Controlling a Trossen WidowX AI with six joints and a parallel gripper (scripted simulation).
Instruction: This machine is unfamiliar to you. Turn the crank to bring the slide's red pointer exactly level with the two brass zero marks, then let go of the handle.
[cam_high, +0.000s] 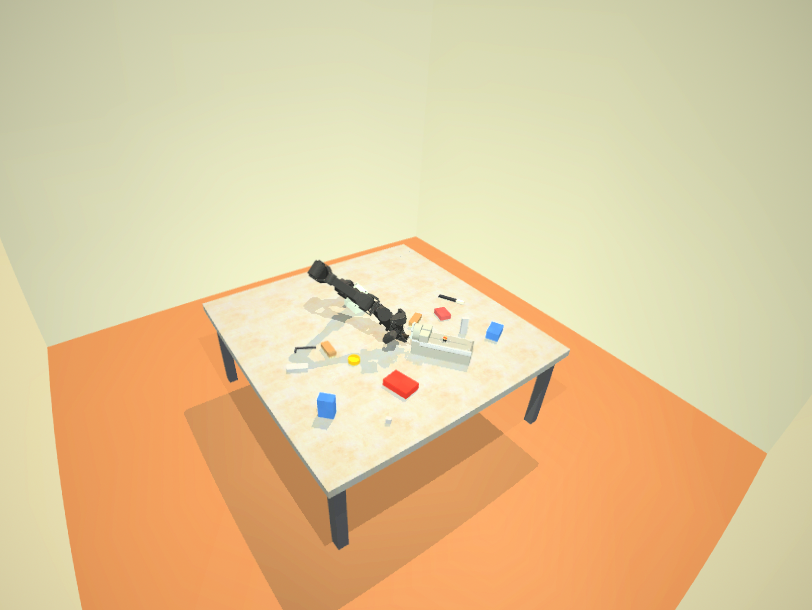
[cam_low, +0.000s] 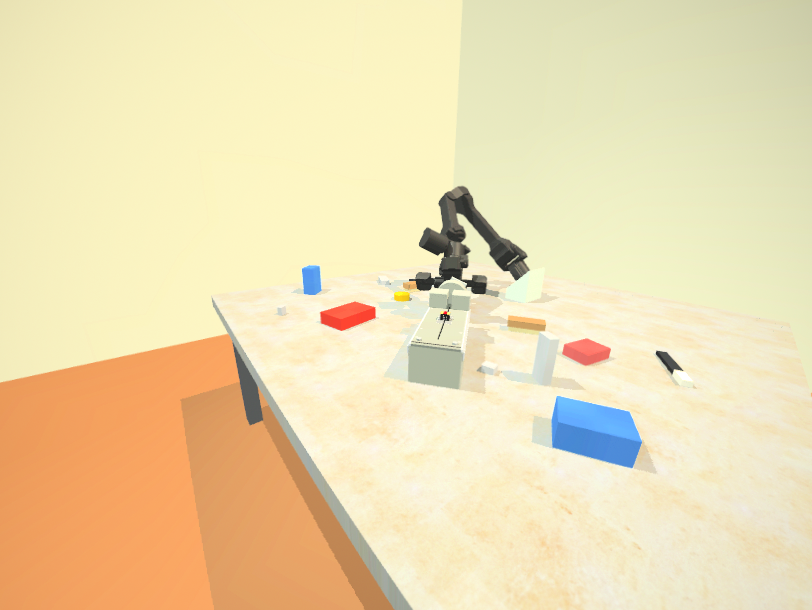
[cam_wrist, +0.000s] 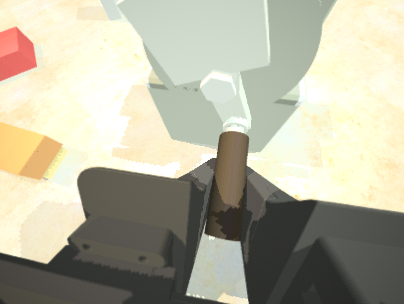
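Right now my gripper tip is 3 cm below the brown crank handle, 1 cm to the left of it and 1 cm past it. The rest, counted from my gripper tip: red pointer (12 cm ahead, 11 cm to the left, 5 cm above); crank (4 cm above); yellow disc (25 cm to the right, 4 cm behind, 3 cm below).
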